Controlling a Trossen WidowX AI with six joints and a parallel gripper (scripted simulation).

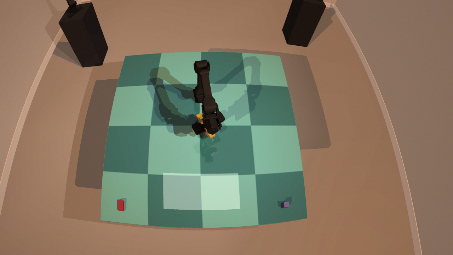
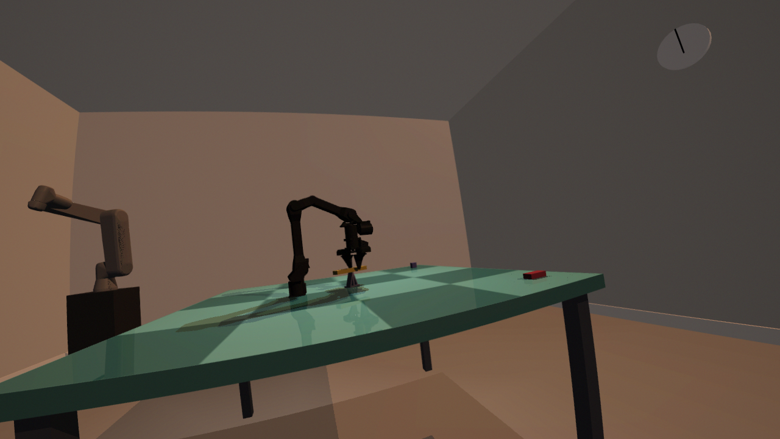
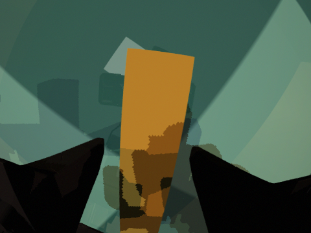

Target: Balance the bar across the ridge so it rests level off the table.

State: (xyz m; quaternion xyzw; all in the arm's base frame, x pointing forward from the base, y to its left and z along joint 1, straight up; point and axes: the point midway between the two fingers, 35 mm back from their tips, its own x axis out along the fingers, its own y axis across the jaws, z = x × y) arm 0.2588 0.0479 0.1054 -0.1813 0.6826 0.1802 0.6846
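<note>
My gripper tip is now 2 cm past the orange bar and 1 cm to the left of it. Round my gripper tip: red block 48 cm ahead, 55 cm to the right, 6 cm below; then small purple cube 48 cm ahead, 45 cm to the left, 5 cm below.
</note>
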